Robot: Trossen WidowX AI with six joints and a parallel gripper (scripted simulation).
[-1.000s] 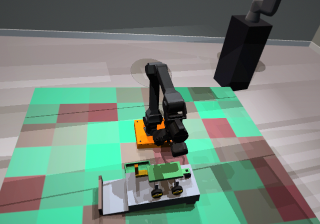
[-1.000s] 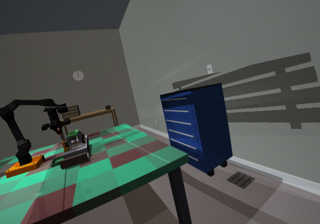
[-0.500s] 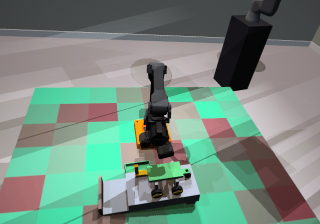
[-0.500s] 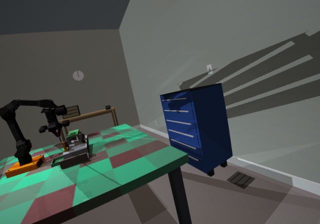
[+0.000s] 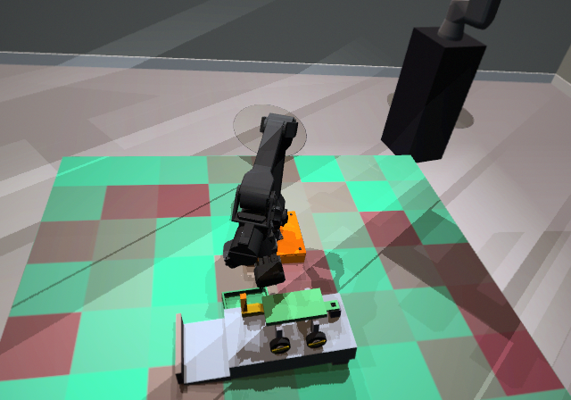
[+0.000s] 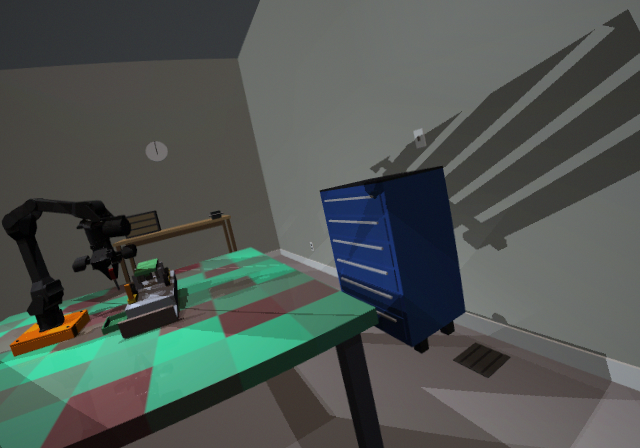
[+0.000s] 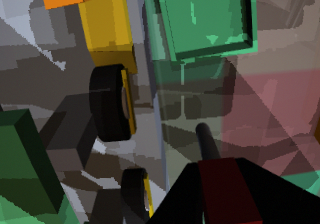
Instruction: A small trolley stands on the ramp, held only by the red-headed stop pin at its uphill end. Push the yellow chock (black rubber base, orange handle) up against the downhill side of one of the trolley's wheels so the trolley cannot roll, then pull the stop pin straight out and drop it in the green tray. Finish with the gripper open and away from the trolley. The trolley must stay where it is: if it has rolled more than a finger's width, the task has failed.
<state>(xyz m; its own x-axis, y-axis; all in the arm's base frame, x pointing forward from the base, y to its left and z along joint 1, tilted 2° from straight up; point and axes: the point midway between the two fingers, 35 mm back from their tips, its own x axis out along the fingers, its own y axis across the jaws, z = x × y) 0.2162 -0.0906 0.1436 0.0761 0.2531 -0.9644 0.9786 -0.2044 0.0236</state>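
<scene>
Now: gripper tip 150 mm above the green tray, 40 mm to the left of it and 30 mm past it. From my gripper tip the other things lie so: red-headed stop pin right at my gripper tip; trolley 110 mm ahead, 30 mm below, 20 mm to the left; yellow chock 60 mm to the right, 60 mm below, 40 mm ahead.
</scene>
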